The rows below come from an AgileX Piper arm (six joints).
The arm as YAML. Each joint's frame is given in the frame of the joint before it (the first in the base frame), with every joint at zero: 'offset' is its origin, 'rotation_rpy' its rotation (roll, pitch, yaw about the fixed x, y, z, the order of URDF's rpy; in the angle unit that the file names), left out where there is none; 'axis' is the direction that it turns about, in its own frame. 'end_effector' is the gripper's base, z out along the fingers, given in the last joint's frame.
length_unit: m
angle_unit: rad
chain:
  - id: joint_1
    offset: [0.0, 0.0, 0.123]
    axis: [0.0, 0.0, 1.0]
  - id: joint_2
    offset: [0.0, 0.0, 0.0]
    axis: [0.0, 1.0, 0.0]
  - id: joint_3
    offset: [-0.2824, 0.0, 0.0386]
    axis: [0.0, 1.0, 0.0]
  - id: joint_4
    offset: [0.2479, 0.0, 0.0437]
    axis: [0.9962, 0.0, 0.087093]
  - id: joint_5
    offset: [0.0, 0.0, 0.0]
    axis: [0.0, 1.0, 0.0]
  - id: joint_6
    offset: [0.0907, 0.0, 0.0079]
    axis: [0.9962, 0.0, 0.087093]
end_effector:
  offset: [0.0, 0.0, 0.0]
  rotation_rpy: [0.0, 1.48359, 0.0]
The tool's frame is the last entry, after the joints.
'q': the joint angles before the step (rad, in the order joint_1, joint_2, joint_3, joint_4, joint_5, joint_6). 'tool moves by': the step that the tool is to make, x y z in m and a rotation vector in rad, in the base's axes. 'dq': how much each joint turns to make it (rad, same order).
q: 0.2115, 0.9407, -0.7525, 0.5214, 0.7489, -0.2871
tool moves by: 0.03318, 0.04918, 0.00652, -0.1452, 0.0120, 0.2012
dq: 0.2256, 0.2150, -0.1766, -0.1772, 0.0007, 0.0649
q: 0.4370, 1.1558, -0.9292, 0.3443, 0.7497, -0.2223
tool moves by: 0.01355, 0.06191, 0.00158, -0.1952, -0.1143, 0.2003
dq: 0.2497, 0.1717, -0.1529, -0.3017, -0.0269, 0.1153
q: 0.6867, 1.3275, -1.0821, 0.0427, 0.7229, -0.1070
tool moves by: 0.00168, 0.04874, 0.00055, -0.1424, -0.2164, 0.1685
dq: 0.1730, 0.1092, -0.0853, -0.3158, -0.0731, 0.0867
